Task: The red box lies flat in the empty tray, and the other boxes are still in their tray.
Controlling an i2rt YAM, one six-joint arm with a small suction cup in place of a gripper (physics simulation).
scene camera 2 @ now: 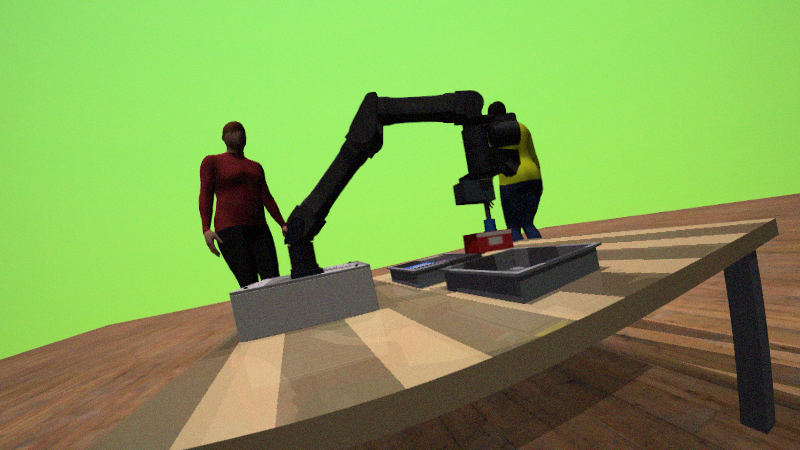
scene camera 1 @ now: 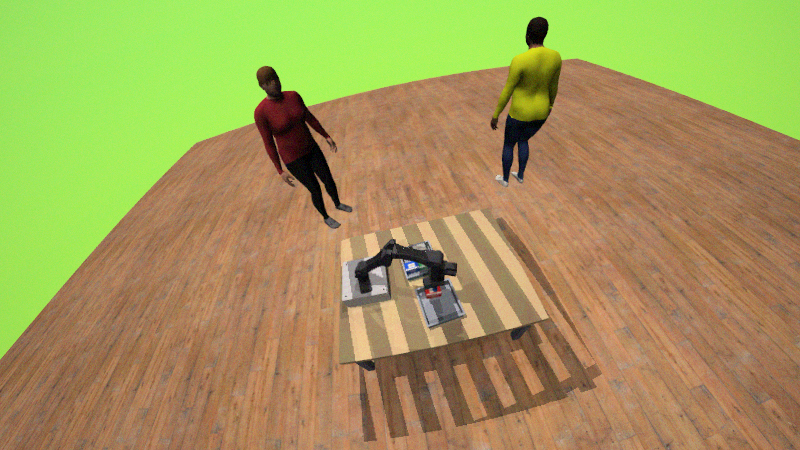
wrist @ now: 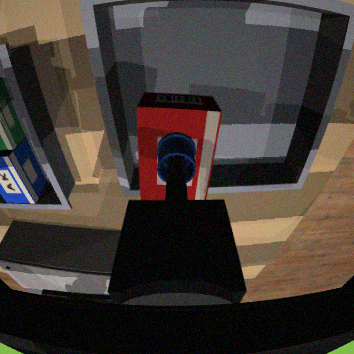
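Seen in the pictures: hand, tool point: (scene camera 2: 491,236) (scene camera 1: 434,290) (wrist: 175,143); arm's base, link origin: (scene camera 2: 305,274) (scene camera 1: 363,278) (wrist: 85,298).
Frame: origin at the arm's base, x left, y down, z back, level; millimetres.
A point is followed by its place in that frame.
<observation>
My suction cup (scene camera 2: 490,225) (wrist: 176,160) @(x -231, y -1, z -384 mm) is on and holds the red box (scene camera 1: 433,291) @(x -241, y -14, z -372 mm) (scene camera 2: 475,244) @(x -244, y 6, z -326 mm) (wrist: 172,120) @(x -230, y -10, z -409 mm) by its top face. The box hangs level, a little above the rim of the empty tray (scene camera 1: 441,310) @(x -321, y 96, z -386 mm) (scene camera 2: 559,274) @(x -396, y 77, z -372 mm) (wrist: 225,50) @(x -289, y 96, z -439 mm). In the wrist view it overlaps that tray's near left corner. The other tray (scene camera 2: 413,278) @(x -34, y 73, z -264 mm) (wrist: 53,172) @(x -72, y 50, z -324 mm) stands beside it. In the wrist view a blue box (wrist: 25,162) @(x -15, y 72, z -329 mm) and part of a green box (wrist: 15,132) @(x -17, y 80, z -373 mm) show inside it. The arm hides part of this tray in scene camera 1.
The arm's grey base block (scene camera 1: 349,279) @(x 29, y -1, z 91 mm) (scene camera 2: 304,305) @(x -124, y 55, z 20 mm) stands on the striped table (scene camera 1: 391,335) @(x -362, y 99, z -67 mm) (scene camera 2: 402,358) @(x -405, y 99, z -70 mm). A person in a red top (scene camera 1: 285,125) (scene camera 2: 234,190) and a person in a yellow top (scene camera 1: 534,83) (scene camera 2: 528,151) stand beyond the table.
</observation>
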